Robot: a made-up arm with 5 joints.
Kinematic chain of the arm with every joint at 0, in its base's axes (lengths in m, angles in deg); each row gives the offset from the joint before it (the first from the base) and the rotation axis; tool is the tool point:
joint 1: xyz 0 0 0.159 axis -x
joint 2: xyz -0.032 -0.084 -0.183 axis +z
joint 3: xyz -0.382 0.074 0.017 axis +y
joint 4: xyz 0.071 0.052 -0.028 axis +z
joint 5: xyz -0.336 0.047 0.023 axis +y
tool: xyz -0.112 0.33 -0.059
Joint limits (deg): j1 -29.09..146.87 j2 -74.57..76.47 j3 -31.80..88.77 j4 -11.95..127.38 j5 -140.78..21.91
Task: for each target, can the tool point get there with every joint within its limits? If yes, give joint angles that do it. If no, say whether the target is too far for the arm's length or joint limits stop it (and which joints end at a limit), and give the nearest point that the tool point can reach.
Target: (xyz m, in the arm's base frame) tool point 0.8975 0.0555 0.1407
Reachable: no: joint limits stop it (at a limit: joint 2, joint 3, joint 4, joint 5) | nearest point 0.4291 0.4601 0.0073 | short by 0.633 m
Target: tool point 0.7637 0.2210 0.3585
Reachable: no: joint limits stop it (at a limit: joint 2, joint 3, joint 4, joint 5) | nearest point 0.4291 0.3596 0.4836 | short by 0.383 m
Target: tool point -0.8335 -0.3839 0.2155
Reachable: yes | joints 36.18 52.20 21.93 4.79 -66.60
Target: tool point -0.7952 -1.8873 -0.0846
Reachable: no: too far | nearest point -0.4373 -0.9388 0.0378 | short by 1.021 m
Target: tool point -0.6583 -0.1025 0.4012
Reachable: yes | joints 79.24 -24.21 69.19 108.54 -3.77
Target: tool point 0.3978 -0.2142 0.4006
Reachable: no: joint limits stop it (at a limit: joint 2, joint 3, joint 4) | nearest point 0.3457 -0.3530 0.5571 | short by 0.216 m
